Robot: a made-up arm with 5 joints. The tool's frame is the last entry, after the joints.
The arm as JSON. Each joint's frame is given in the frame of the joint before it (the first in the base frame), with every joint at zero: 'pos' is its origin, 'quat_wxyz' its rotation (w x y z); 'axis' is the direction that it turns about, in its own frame. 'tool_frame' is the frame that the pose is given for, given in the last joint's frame.
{
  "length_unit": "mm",
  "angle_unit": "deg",
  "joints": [
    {
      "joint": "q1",
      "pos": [
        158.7,
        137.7,
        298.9
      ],
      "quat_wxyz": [
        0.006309,
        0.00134,
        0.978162,
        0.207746
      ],
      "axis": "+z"
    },
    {
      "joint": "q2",
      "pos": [
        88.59,
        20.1,
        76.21
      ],
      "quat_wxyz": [
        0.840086,
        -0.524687,
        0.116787,
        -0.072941
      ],
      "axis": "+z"
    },
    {
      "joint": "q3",
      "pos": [
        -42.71,
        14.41,
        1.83
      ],
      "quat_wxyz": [
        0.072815,
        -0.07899,
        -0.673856,
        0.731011
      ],
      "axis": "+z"
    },
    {
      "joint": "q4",
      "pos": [
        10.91,
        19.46,
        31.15
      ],
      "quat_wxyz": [
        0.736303,
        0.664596,
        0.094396,
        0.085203
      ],
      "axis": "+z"
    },
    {
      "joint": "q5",
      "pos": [
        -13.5,
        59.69,
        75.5
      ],
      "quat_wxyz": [
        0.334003,
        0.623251,
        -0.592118,
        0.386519
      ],
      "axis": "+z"
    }
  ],
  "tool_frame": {
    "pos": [
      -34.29,
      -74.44,
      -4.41
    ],
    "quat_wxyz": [
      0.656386,
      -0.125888,
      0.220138,
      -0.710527
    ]
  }
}
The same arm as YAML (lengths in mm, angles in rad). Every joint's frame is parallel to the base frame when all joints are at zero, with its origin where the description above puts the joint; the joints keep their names.
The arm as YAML. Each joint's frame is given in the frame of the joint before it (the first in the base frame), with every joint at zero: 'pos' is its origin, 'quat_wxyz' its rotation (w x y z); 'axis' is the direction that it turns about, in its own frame. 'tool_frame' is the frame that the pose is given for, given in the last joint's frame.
length_unit: mm
angle_unit: rad
joints:
  - joint: q1
    pos: [158.7, 137.7, 298.9]
    quat_wxyz: [1.0, 0.0, 0.0, 0.0]
    axis: [0.0129, 0.406402, -0.913604]
  - joint: q2
    pos: [-87.6, 49.8, -62.5]
    quat_wxyz: [1.0, 0.0, 0.0, 0.0]
    axis: [-0.267296, 0.962885, -0.037499]
  - joint: q3
    pos: [40.5, 13.7, 14.4]
    quat_wxyz: [1.0, 0.0, 0.0, 0.0]
    axis: [0.195907, 0.098803, -0.975632]
  - joint: q4
    pos: [21.6, -12.9, -28.9]
    quat_wxyz: [1.0, 0.0, 0.0, 0.0]
    axis: "+y"
  - joint: q5
    pos: [0.1, 75.5, -61.2]
    quat_wxyz: [1.0, 0.0, 0.0, 0.0]
    axis: [-0.110098, -0.478091, 0.871383]
tool_frame:
  pos: [77.7, -24.9, -8.9]
  quat_wxyz: [1.0, 0.0, 0.0, 0.000001]

